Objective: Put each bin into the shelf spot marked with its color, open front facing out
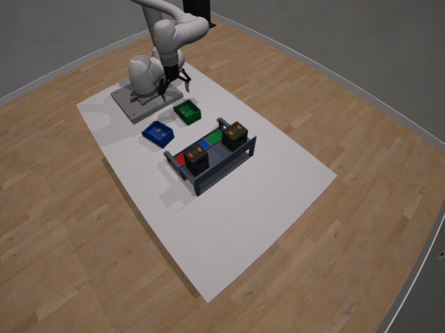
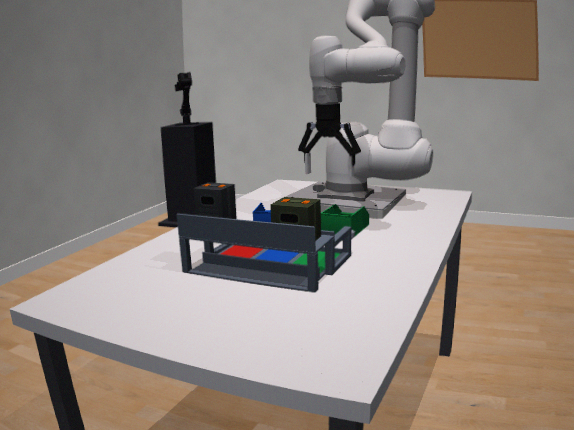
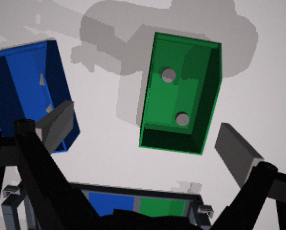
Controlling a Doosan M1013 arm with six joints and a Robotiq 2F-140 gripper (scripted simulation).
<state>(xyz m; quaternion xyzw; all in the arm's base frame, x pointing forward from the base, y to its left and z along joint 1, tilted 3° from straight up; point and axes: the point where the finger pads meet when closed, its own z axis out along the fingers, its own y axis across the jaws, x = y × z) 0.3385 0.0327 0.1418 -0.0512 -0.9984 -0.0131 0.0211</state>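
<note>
Now: the green bin 50 mm to the left of my hand and 150 mm below it. The rest, counted from my hand: blue bin (20 mm ahead, 190 mm to the right, 150 mm below); then red mark (310 mm ahead, 180 mm to the right, 180 mm below); then blue mark (310 mm ahead, 70 mm to the right, 180 mm below).
</note>
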